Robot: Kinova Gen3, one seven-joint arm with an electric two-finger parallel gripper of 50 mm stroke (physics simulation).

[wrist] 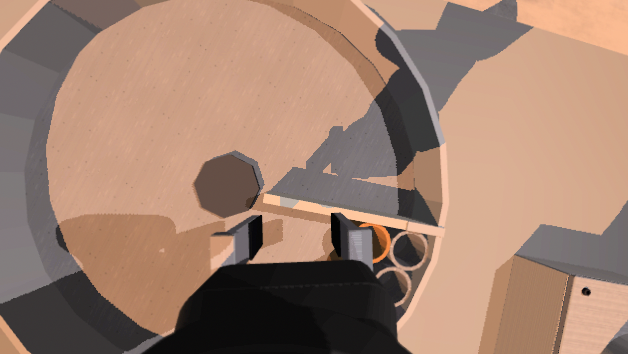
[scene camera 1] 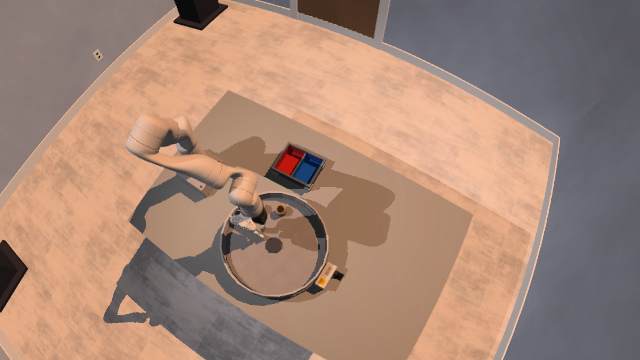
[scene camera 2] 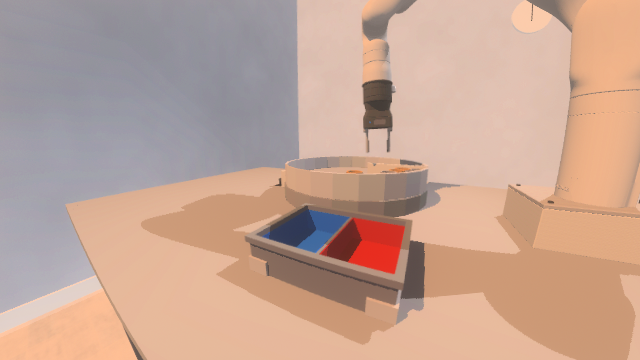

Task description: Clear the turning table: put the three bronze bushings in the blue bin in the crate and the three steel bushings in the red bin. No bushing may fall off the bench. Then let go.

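The turning table has a raised round wall. A bronze bushing stands on it on the crate side. In the wrist view another bronze bushing, partly hidden by the right finger, and two steel bushings stand clustered between the guide bar and the wall. My gripper is open and empty, above the table, left of this cluster in the wrist view. No bushing shows in the blue bin or red bin.
The crate stands on the bench beside the turning table. The arm's base stands on the other side of the cluster. A small box sits against the table's outer wall. A dark hub marks the table's middle.
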